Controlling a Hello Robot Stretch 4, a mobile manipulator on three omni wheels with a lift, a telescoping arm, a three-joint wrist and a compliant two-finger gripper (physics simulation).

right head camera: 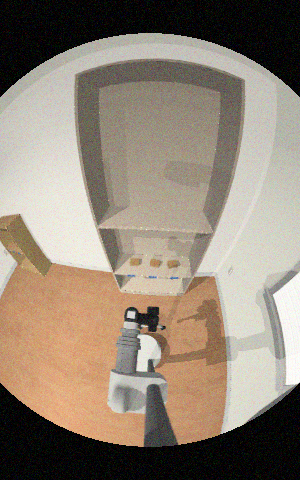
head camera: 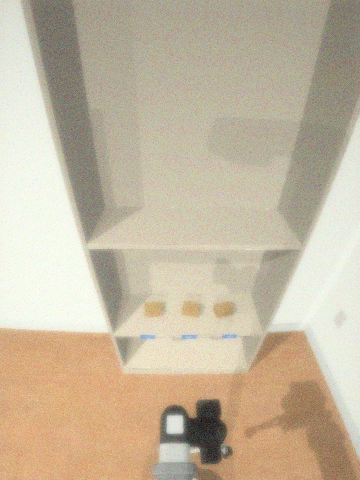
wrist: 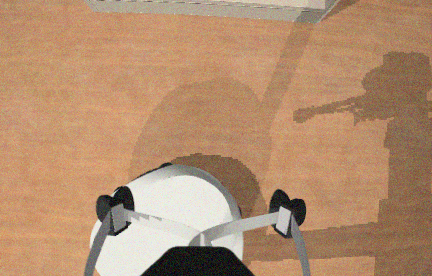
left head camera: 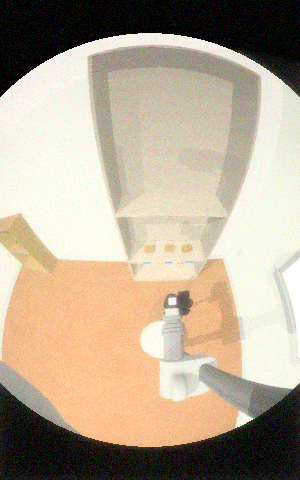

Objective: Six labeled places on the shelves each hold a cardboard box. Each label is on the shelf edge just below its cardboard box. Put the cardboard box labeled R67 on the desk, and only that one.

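Note:
Three small cardboard boxes stand in a row on a low board of the tall shelf unit (head camera: 195, 247) (left head camera: 170, 217) (right head camera: 155, 230): a left box (head camera: 154, 309) (left head camera: 149, 248) (right head camera: 135, 261), a middle box (head camera: 192, 308) (left head camera: 169, 248) (right head camera: 155, 263) and a right box (head camera: 224, 309) (left head camera: 186, 248) (right head camera: 173, 263). A blue label sits below each; the middle label (head camera: 189, 337) (left head camera: 168, 262) (right head camera: 152, 277) is too blurred to read, like the others. My gripper (wrist: 202, 204) is open and empty, pointing down in front of the shelf unit, apart from the boxes. The desk does not show.
My white round base (wrist: 175, 220) (left head camera: 151, 340) (right head camera: 149, 352) is below the gripper in the wrist view. My arm (left head camera: 173, 345) (right head camera: 127, 355) is drawn in. A brown wooden unit (left head camera: 37, 245) (right head camera: 30, 242) stands at the far left. A wall is on the right.

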